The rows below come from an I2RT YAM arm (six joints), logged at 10 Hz.
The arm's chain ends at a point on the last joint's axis. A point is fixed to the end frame.
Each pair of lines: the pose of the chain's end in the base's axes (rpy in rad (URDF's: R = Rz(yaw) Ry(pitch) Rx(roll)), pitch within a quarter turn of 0, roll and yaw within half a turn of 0; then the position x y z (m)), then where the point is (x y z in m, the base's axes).
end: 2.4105 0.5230 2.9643 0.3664 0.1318 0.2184
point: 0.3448 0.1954 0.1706
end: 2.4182 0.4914 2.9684 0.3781 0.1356 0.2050
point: 0.3549 0.1992 0.1579
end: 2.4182 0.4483 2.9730 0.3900 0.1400 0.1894
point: 0.3646 0.2038 0.1438
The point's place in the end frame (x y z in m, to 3 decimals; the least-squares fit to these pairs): 0.052 0.027 0.058
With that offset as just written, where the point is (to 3 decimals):
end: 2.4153 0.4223 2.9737 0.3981 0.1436 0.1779
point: 0.371 0.208 0.133
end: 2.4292 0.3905 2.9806 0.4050 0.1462 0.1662
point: 0.377 0.210 0.122
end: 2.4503 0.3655 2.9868 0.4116 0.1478 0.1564
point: 0.382 0.211 0.112
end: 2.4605 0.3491 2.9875 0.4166 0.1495 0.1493
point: 0.387 0.212 0.105
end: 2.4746 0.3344 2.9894 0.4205 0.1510 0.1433
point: 0.390 0.213 0.099
